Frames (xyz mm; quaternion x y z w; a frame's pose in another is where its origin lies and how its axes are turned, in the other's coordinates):
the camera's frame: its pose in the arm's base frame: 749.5 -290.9 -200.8 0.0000 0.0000 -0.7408 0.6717
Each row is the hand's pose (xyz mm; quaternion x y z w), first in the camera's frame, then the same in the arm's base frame.
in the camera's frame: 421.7 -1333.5 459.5 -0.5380 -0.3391 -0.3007 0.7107
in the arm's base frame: -618.8 -580.4 258.7 -0.6126 0.1708 -0.7285 0.2546
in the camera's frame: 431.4 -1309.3 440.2 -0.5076 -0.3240 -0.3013 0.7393
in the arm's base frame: -595.7 -592.4 239.4 -0.5810 0.1584 -0.7501 0.2734
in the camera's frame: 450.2 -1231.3 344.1 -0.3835 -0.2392 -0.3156 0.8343
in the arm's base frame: -519.9 -618.8 143.3 -0.4348 0.1234 -0.8301 0.3266
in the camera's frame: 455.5 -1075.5 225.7 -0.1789 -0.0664 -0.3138 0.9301
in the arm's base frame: -365.3 -639.2 24.9 -0.1694 0.0879 -0.8998 0.3923
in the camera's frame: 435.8 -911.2 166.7 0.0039 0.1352 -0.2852 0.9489
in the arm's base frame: -199.9 -635.7 -34.1 0.1028 0.0879 -0.8945 0.4261
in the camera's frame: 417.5 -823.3 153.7 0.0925 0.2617 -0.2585 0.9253
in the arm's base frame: -110.6 -626.0 -47.1 0.2560 0.1073 -0.8591 0.4300
